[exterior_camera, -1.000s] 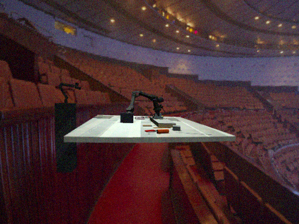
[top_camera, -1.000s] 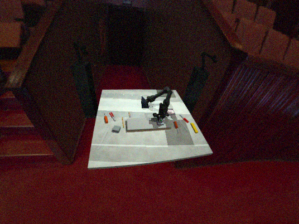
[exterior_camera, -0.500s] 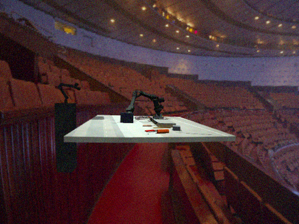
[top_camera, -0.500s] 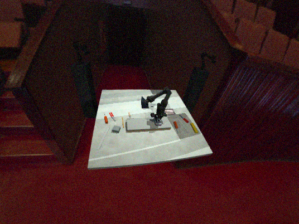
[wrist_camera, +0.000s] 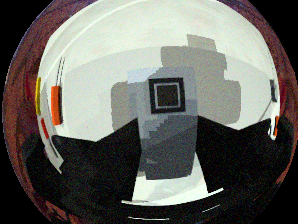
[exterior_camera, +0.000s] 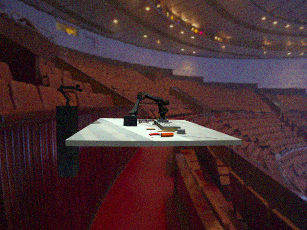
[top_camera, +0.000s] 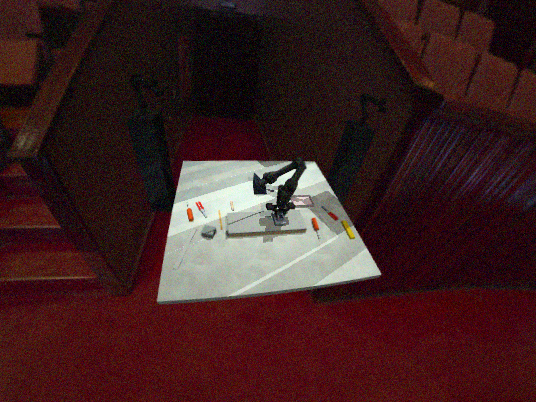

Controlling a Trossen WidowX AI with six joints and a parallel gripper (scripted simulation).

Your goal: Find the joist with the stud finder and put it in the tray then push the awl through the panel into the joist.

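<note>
Now: the tray 240 mm behind my gripper tip, 220 mm to the left of it and 50 mm below it. From my gripper tip the other things lie so: thin orange tool: 390 mm to the right, 60 mm below, 30 mm behind; stud finder: 20 mm above, 10 mm ahead; grey block: 460 mm to the right, 100 mm ahead, 50 mm below.
</note>
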